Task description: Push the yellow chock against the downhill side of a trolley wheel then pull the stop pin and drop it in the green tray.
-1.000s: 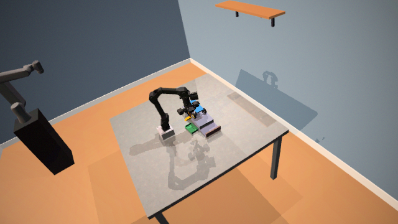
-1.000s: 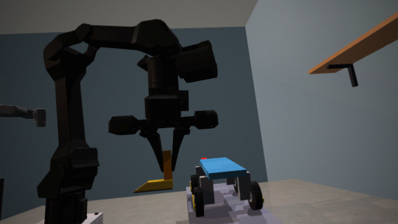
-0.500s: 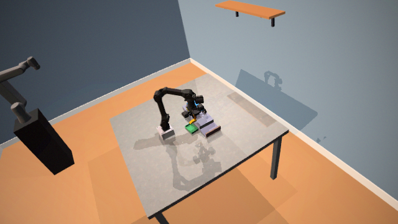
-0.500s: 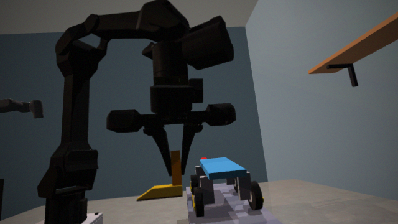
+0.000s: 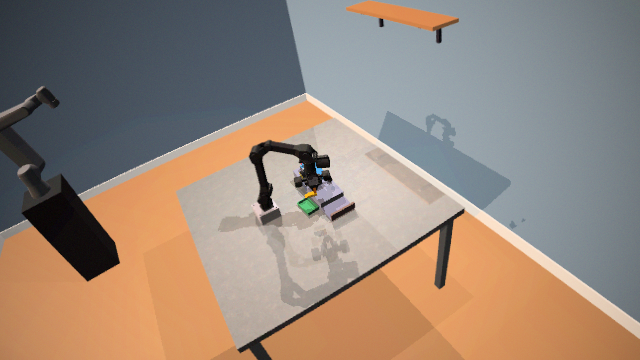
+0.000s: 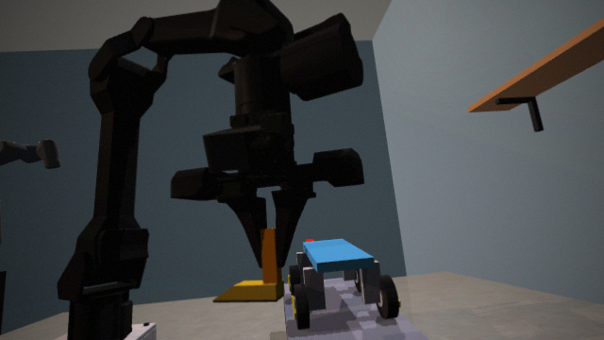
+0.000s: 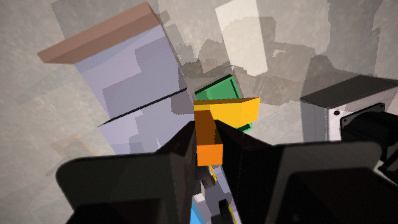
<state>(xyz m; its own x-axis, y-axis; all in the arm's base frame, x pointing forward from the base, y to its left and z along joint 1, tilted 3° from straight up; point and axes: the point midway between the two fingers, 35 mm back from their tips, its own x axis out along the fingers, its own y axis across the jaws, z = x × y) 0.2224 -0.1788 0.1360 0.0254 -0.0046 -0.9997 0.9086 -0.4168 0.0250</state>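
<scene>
The yellow chock lies 2 cm behind my gripper tip, 1 cm to the left of it and 1 cm below it. Round my gripper tip: dark stop bar 12 cm to the right, 12 cm below, 8 cm ahead; grey ramp 15 cm to the left, 11 cm below, 10 cm ahead; blue-topped trolley 16 cm to the left, 10 cm ahead, 4 cm below.
</scene>
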